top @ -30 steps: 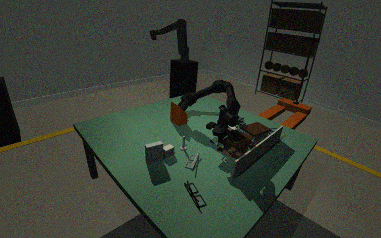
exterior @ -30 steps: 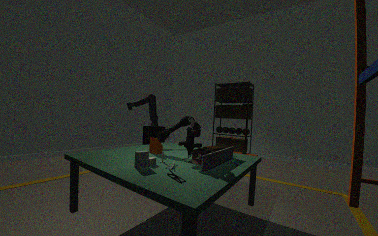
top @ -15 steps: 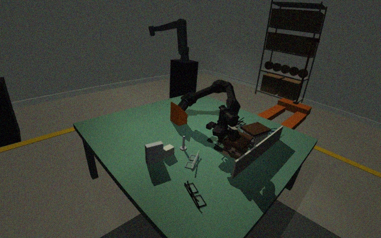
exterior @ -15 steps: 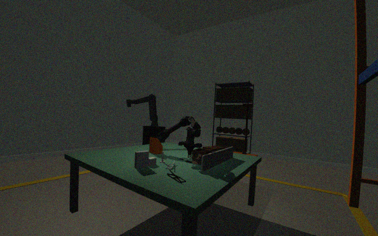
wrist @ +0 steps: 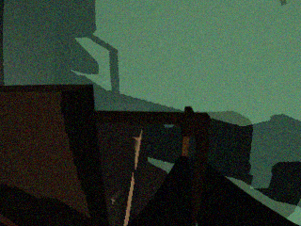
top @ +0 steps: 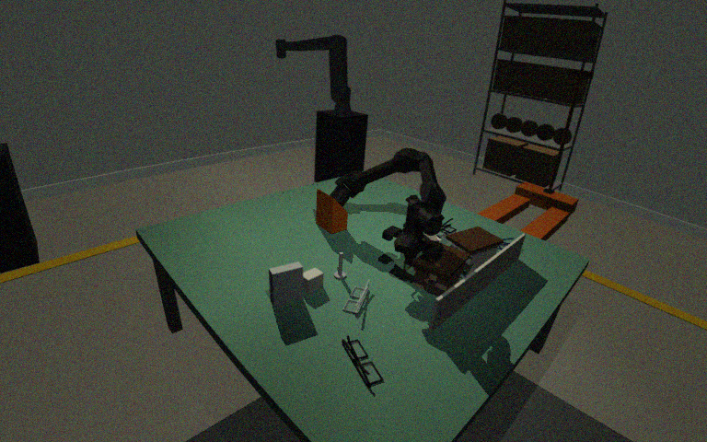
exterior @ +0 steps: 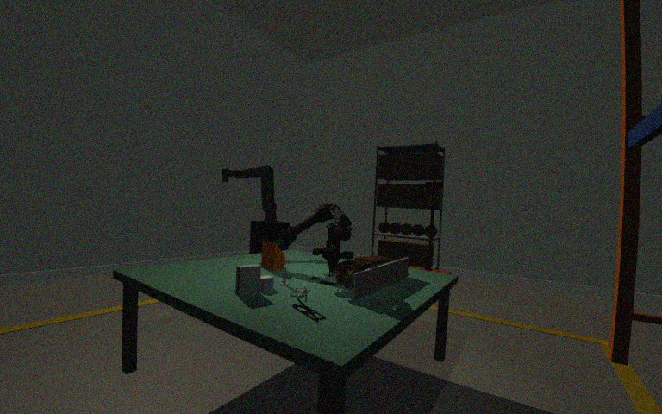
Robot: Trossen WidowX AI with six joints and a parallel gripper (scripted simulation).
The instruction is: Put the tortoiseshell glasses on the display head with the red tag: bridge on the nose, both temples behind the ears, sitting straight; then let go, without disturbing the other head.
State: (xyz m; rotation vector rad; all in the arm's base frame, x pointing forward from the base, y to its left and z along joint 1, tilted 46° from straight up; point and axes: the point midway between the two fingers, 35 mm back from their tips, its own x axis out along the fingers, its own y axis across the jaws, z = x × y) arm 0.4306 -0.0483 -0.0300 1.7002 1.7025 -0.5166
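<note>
My gripper tip is 6 cm short of the brown stepped display head and 5 cm to the right of it. Also, from my gripper tip: white panel (19 cm ahead, 16 cm to the left, 1 cm below); small stand (15 cm behind, 15 cm to the right, 4 cm below).
</note>
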